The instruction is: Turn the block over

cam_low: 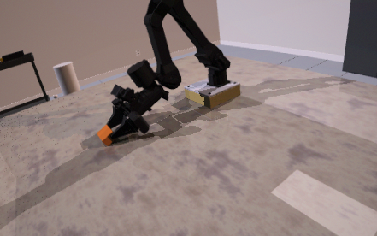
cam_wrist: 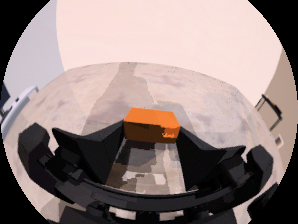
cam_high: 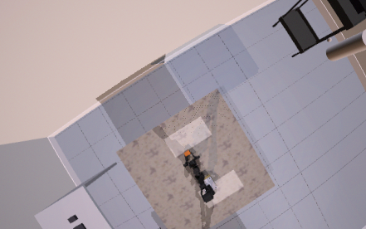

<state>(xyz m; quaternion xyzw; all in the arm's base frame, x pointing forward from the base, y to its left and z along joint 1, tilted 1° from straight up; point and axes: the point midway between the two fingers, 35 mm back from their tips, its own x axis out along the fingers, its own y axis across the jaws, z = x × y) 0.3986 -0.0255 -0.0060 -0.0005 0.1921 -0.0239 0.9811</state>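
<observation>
Right now my gripper tip is 1 cm above the orange block.
</observation>
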